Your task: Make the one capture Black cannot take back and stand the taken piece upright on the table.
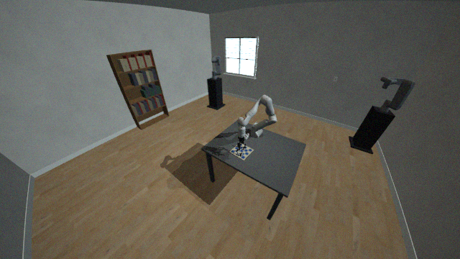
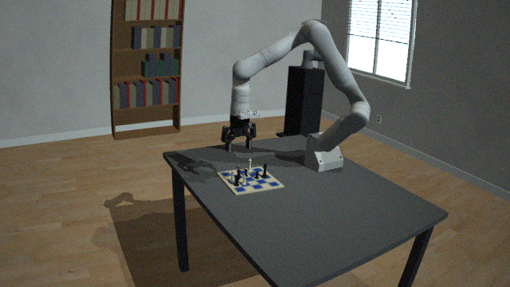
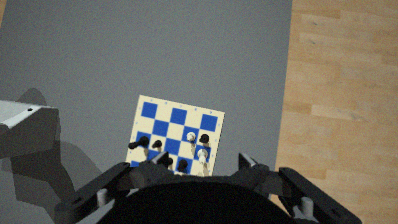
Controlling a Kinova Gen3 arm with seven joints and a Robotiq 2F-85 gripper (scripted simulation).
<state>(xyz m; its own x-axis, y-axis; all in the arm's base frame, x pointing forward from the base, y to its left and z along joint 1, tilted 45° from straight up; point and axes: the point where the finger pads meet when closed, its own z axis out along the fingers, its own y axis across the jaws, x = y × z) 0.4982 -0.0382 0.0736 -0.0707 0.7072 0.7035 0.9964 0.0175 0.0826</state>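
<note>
Right now my hand is 80 mm past the blue-and-cream chessboard, 30 mm to the left of it and 160 mm above it. Round my hand: tall white piece 120 mm behind, 100 mm to the right, 130 mm below.
</note>
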